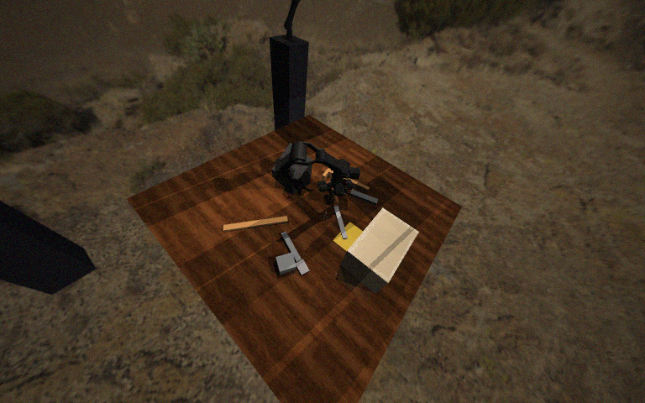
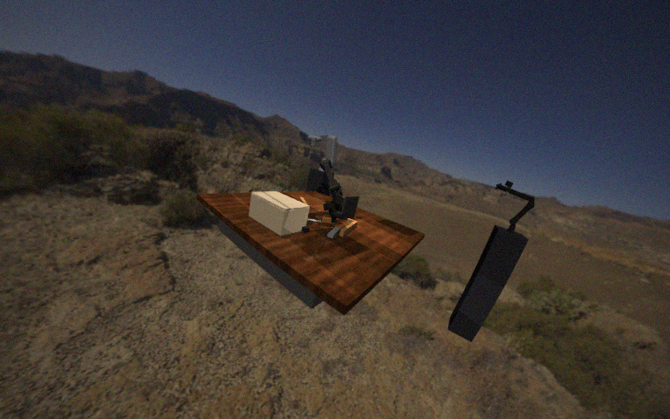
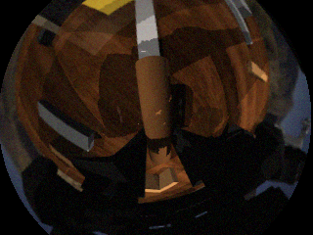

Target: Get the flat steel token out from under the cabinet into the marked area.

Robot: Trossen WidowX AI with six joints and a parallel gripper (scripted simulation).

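My gripper tip is 140 mm short of the grey bar and 120 mm to the right of it. Also, from my gripper tip: steel token: 280 mm ahead, 120 mm to the right, 10 mm below; wooden stick: 420 mm to the right, 150 mm behind; grey scraper: 400 mm to the right, 110 mm ahead.
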